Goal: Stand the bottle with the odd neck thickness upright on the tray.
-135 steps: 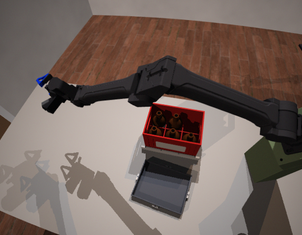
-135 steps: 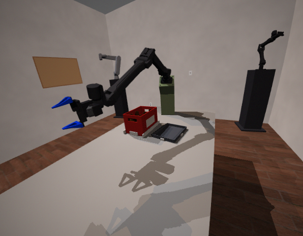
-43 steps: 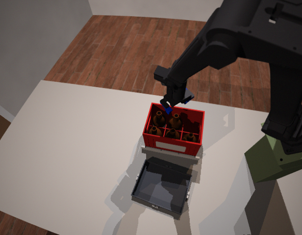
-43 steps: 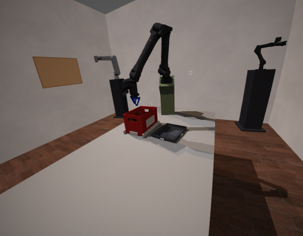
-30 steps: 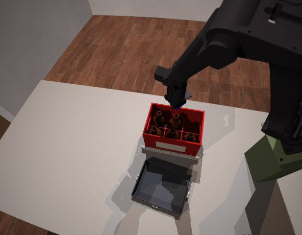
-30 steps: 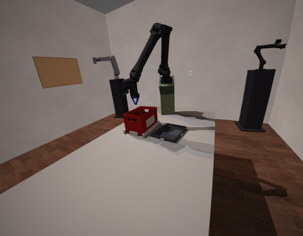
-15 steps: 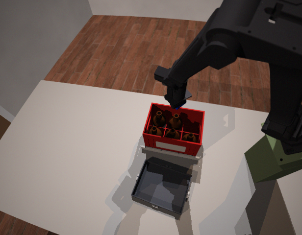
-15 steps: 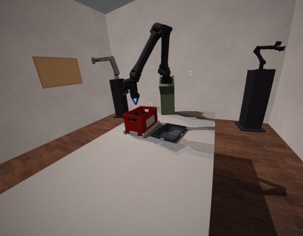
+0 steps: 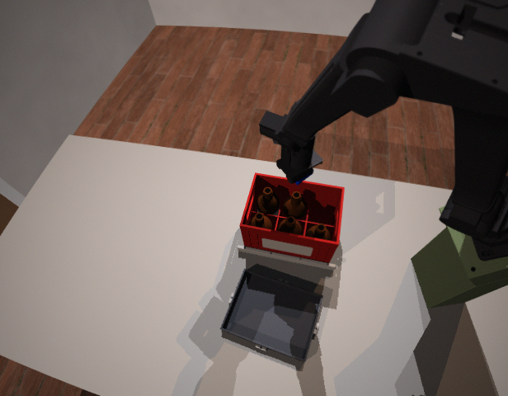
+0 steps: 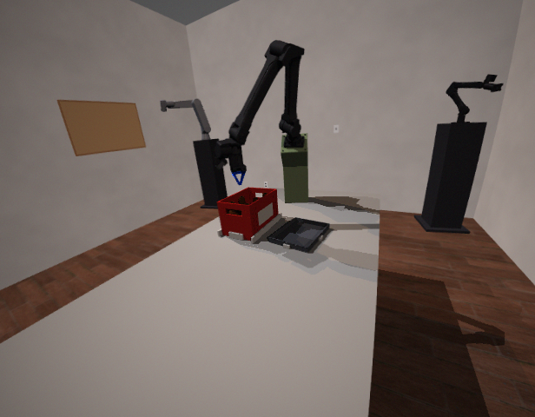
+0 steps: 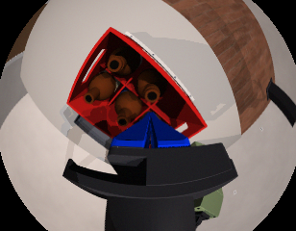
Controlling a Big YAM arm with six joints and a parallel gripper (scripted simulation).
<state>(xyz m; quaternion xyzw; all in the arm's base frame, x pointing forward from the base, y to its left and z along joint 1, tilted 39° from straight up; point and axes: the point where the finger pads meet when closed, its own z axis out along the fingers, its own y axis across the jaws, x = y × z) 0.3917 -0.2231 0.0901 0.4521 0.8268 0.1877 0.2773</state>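
Right now my hand is 15 cm above the crate, 4 cm to the right of it and 1 cm short of it. Also, from my hand: dark grey tray: 31 cm to the left, 22 cm below, 6 cm ahead; then brown bottle: 15 cm below, 10 cm ahead, 7 cm to the left.
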